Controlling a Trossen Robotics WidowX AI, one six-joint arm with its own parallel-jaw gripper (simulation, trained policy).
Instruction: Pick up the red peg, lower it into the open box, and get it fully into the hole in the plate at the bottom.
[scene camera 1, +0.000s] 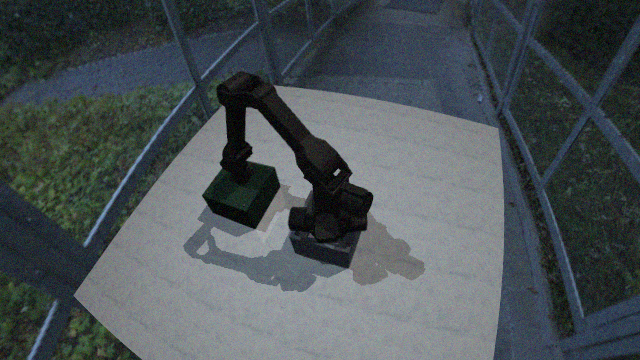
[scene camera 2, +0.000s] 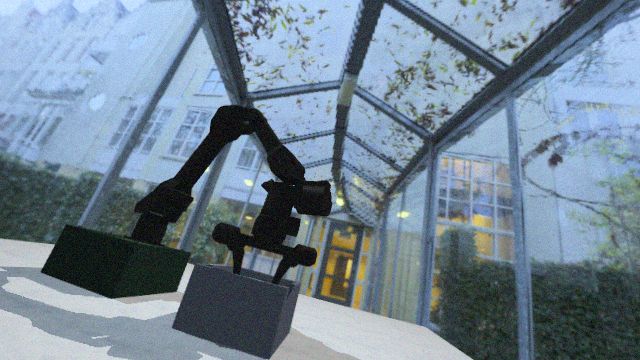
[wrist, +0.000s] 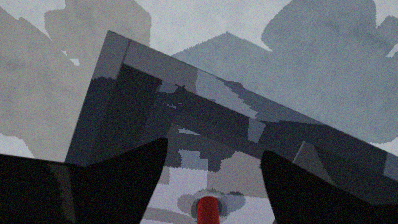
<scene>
The gripper shows in scene camera 1 (329, 239), in scene camera 2 and in the wrist view. The same spot on the gripper: (wrist: 127, 181) is (scene camera 2: 277, 269).
</scene>
